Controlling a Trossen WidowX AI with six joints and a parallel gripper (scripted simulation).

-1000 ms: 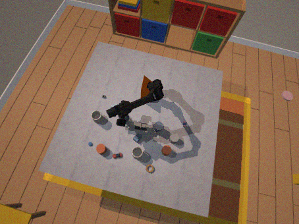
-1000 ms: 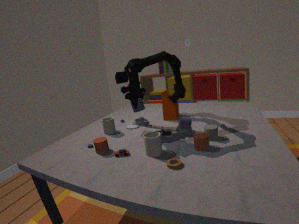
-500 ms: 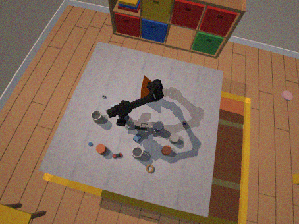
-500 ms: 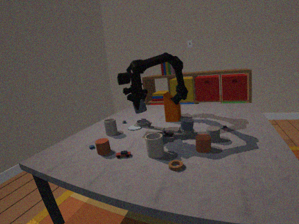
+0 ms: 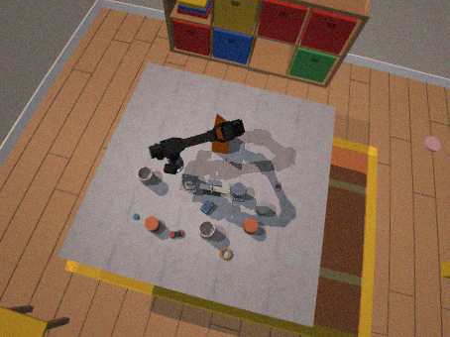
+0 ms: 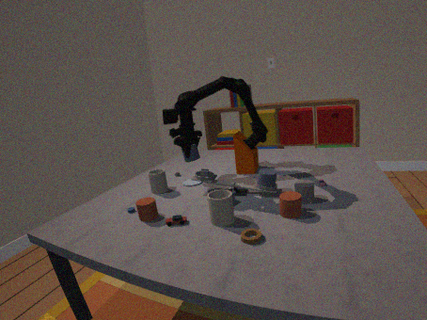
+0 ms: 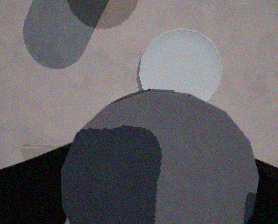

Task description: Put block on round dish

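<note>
The grey piece is 60 mm ahead of my gripper tip, 100 mm to the left of it and 60 mm below it. From my gripper tip the other things lie so: red toy car 320 mm ahead, 120 mm to the left, 130 mm below; then pale round dish 40 mm behind, 40 mm to the right, 140 mm below; then grey-blue cup 20 mm to the right, 10 mm above.
</note>
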